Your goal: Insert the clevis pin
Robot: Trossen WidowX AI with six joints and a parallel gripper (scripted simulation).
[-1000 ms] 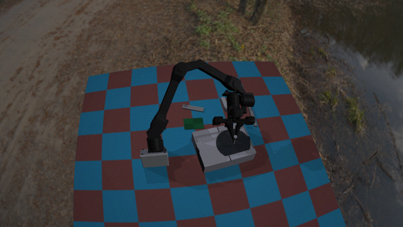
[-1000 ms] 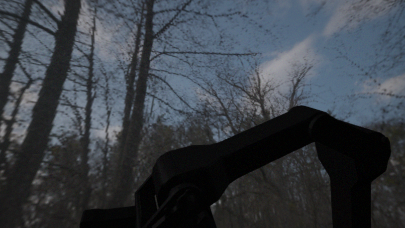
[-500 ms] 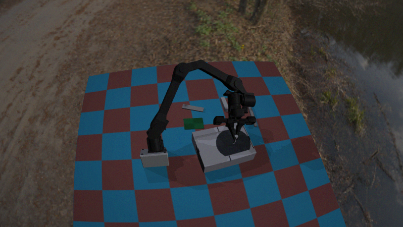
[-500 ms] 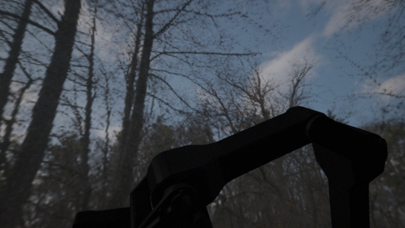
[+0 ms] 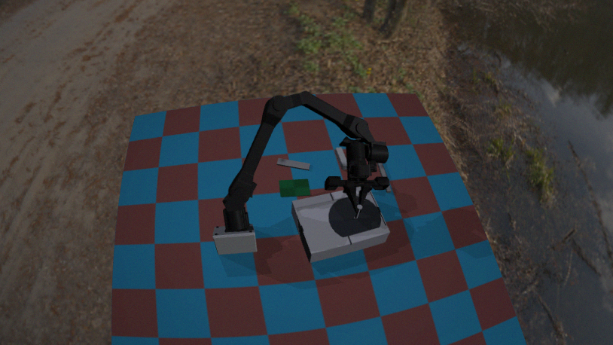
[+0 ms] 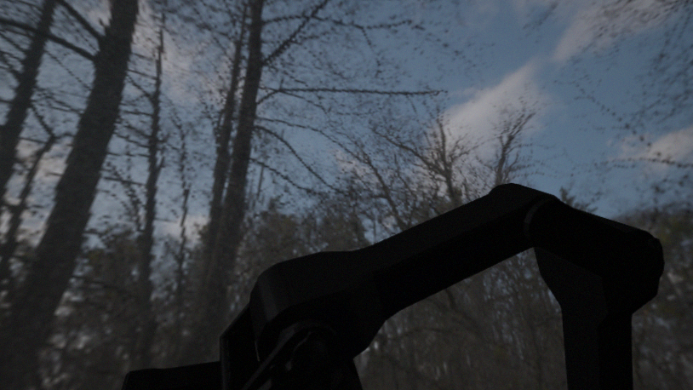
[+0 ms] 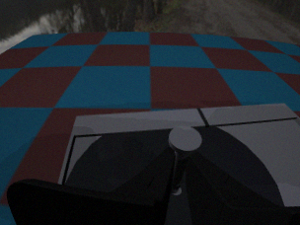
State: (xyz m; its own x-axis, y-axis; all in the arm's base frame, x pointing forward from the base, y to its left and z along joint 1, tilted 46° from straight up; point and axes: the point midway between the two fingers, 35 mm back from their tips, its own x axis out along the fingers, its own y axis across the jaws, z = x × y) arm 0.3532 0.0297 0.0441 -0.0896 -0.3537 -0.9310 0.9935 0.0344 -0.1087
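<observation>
Right now my gripper tip is 10 mm above the steel clevis pin. From my gripper tip the other things lie so: steel tray 50 mm below, 40 mm behind, 10 mm to the left; then flat green piece 170 mm to the left, 160 mm behind, 90 mm below; then dark round disc 30 mm below, 10 mm to the left.
</observation>
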